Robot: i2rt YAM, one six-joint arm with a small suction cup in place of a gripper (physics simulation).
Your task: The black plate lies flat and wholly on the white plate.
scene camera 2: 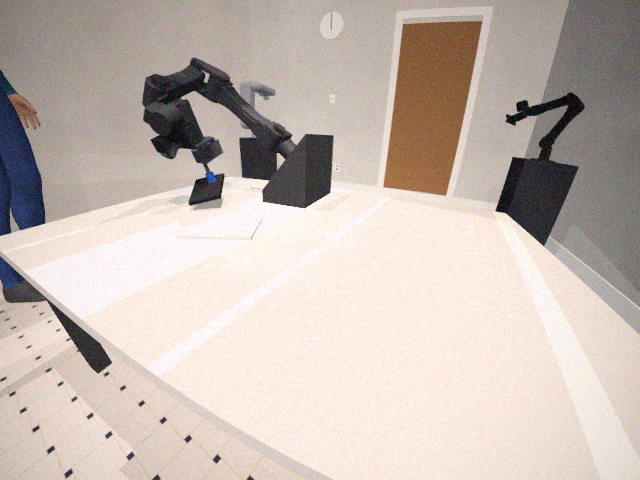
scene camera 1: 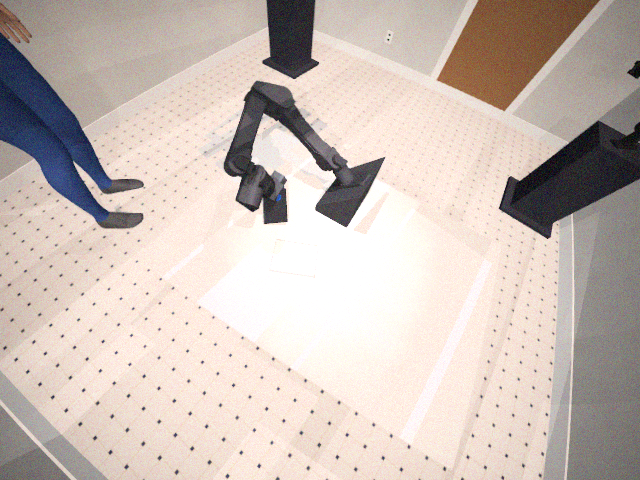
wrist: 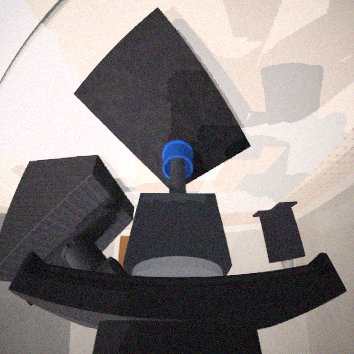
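Note:
The black plate (scene camera 1: 275,211) (scene camera 2: 202,193) (wrist: 145,75) hangs steeply tilted from my blue suction cup (scene camera 1: 278,197) (scene camera 2: 210,177) (wrist: 177,152), which is attached near one edge of the plate. In scene camera 2 its lower edge is close to the table top; I cannot tell whether it touches. The white plate (scene camera 1: 293,258) (scene camera 2: 222,227) lies flat on the table, nearer scene camera 2 than the black plate and apart from it. It is faint against the bright table in scene camera 1.
The arm's black wedge-shaped base (scene camera 1: 338,206) (scene camera 2: 316,167) stands on the table beside the black plate. The table (scene camera 2: 387,310) is pale with white stripes. A person in blue trousers (scene camera 1: 46,129) stands at the left. Another arm on a black pedestal (scene camera 2: 537,198) stands beyond the table.

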